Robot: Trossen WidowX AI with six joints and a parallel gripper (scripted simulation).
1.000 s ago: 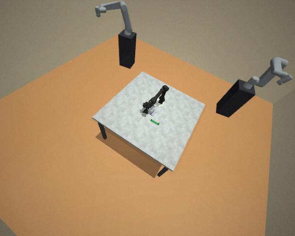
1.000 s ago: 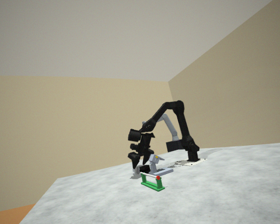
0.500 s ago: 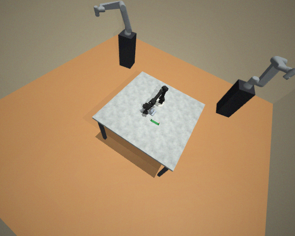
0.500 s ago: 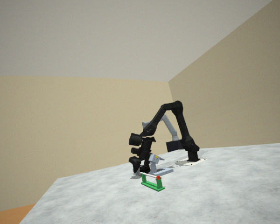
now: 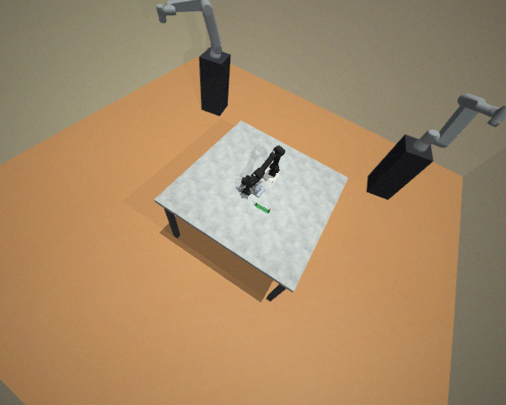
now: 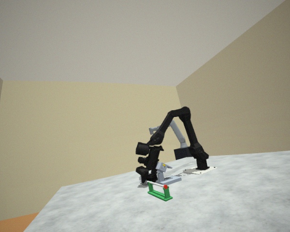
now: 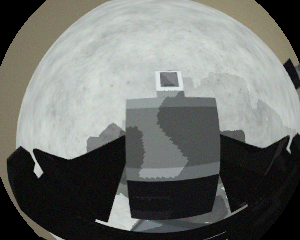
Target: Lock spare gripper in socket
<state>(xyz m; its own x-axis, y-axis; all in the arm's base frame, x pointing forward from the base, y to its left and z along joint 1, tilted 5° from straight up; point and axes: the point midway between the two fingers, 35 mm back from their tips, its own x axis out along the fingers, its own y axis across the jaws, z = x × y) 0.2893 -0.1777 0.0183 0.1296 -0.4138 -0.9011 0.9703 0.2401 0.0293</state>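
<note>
Now: the mount socket 14 cm to the left of my gripper tip, 5 cm above it and 3 cm behind it. The rest, counted from my gripper tip: spare gripper (2 cm above); green cradle (23 cm to the left, 11 cm ahead, 2 cm above).
</note>
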